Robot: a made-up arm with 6 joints.
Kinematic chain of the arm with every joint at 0, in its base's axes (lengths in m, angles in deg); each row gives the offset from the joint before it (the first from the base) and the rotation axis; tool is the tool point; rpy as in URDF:
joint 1: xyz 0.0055 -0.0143 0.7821 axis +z
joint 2: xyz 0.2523 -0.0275 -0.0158 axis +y
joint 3: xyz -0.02 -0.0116 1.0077 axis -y
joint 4: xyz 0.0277 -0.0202 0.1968 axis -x
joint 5: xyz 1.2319 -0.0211 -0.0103 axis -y
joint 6: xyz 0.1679 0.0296 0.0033 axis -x
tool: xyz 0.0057 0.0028 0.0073 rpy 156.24 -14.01 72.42
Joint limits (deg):
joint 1: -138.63..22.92
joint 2: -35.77..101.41
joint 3: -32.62..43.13
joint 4: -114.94..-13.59
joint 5: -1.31..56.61
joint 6: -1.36..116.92
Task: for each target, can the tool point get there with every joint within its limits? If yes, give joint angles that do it. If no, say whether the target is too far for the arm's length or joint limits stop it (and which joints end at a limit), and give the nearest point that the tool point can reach.
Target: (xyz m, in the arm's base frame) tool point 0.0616 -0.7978 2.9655
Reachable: yes | joints -82.11 -12.97 36.02 -33.12 6.54 78.24
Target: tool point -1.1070 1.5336 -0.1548
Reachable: no: joint limits stop it (at a limit: joint 1, joint 2, joint 3, joint 4, joint 5, joint 6) | nearest point -0.4321 -0.1446 -0.4840 | short by 1.839 m
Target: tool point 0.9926 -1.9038 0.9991
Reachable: yes | joints -60.86 35.15 1.20 -21.31 15.34 103.09
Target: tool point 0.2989 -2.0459 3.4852
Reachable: no: too far | nearest point 0.2249 -1.5337 2.7036 | short by 0.937 m
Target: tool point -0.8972 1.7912 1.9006
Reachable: no: joint limits stop it (at a limit: joint 2, joint 3, joint 5, joint 6) | nearest point -0.1874 0.3714 2.9574 | short by 1.907 m
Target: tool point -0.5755 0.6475 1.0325
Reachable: no: joint limits stop it (at a limit: joint 1, joint 2, joint 3, joint 4, joint 5, joint 6) | nearest point -0.8588 -0.5204 1.7936 | short by 1.423 m
